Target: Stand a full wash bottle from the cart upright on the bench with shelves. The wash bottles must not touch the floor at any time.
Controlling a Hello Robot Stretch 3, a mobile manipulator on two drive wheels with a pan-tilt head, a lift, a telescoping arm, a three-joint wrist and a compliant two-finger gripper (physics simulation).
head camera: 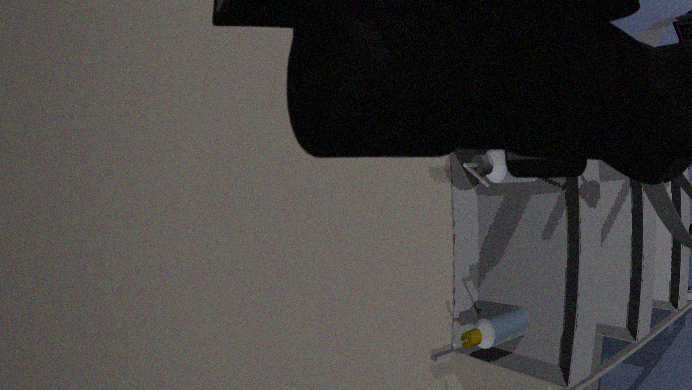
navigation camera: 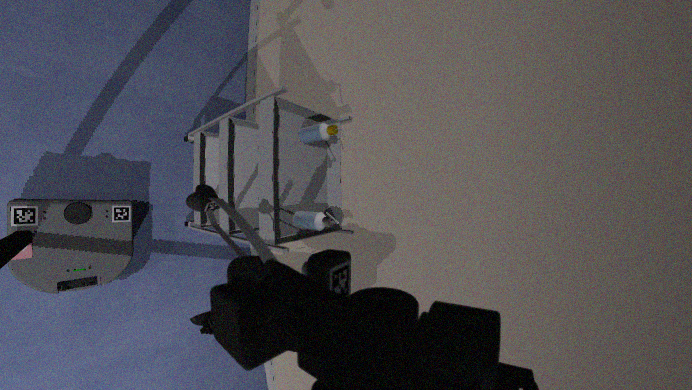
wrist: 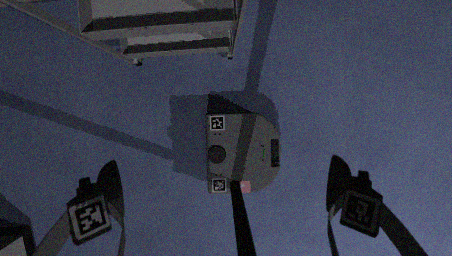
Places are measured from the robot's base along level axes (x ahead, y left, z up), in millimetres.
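Where they show: gripper, fingertip midpoint: (navigation camera: 198, 257); robot's base, link origin: (navigation camera: 78, 212).
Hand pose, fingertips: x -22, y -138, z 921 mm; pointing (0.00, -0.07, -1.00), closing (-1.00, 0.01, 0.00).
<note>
Each offset is from my fingertips to the top centre of the thing. "spot": to the spot under its first point. Level surfaces: height alone.
A wash bottle with a yellow cap @[307 mm ahead, 471 mm right, 84 mm down] (head camera: 507, 325) (navigation camera: 314, 133) stands on the top shelf of the grey cart @[spot: 212 mm ahead, 335 mm right, 258 mm down] (head camera: 572, 280) (navigation camera: 267, 150) (wrist: 160, 20), at one end. A second wash bottle with a greyish cap @[18 mm ahead, 438 mm right, 84 mm down] (head camera: 496, 166) (navigation camera: 307, 220) stands at the other end; the arm partly covers it in the head view. Both bodies look pale blue; their fill levels are hard to tell. My gripper (wrist: 224, 177) is open and empty, pointing down beside the cart, over the floor and my base. Its fingers are hidden in the head view. The bench with shelves does not show.
My base (navigation camera: 107, 260) (wrist: 255, 165) stands on the blue floor @[921 mm down] (navigation camera: 100, 345) (wrist: 375, 100) near the cart's open front. A beige wall (head camera: 200, 225) (navigation camera: 525, 150) rises behind the cart. My dark wrist and arm (head camera: 425, 90) (navigation camera: 360, 335) hang close to the cart's side.
</note>
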